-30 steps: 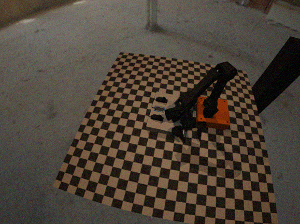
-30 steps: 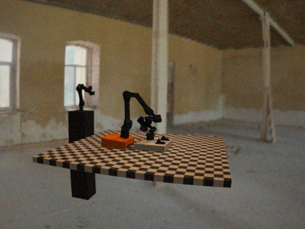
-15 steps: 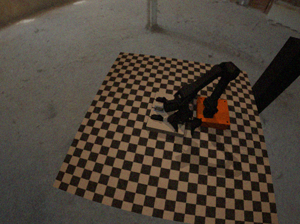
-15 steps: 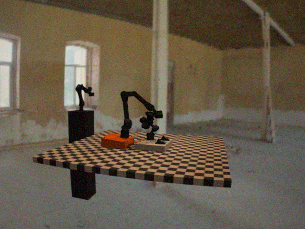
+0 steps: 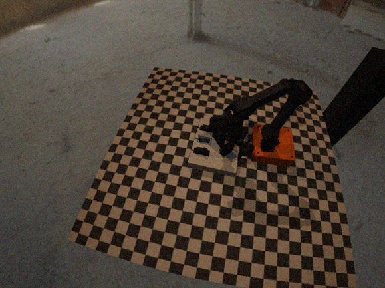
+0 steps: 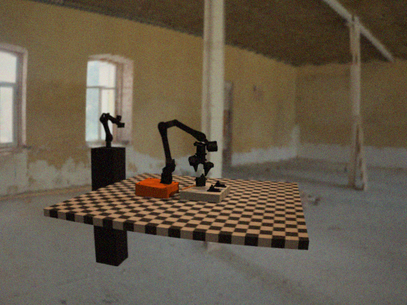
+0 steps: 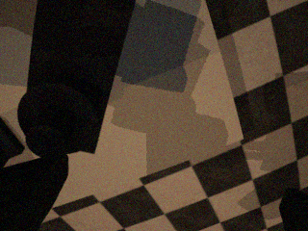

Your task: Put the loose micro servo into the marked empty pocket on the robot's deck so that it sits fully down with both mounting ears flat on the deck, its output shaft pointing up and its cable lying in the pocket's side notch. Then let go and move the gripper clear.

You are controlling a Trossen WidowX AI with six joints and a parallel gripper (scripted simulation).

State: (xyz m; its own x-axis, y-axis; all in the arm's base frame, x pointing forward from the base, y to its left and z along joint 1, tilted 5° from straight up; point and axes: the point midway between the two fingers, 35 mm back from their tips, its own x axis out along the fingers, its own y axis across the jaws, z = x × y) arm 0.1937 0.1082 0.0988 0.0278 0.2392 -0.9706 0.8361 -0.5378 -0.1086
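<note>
The deck is 100 mm to the right of my gripper tip, 90 mm below it and 20 mm ahead of it.
</note>
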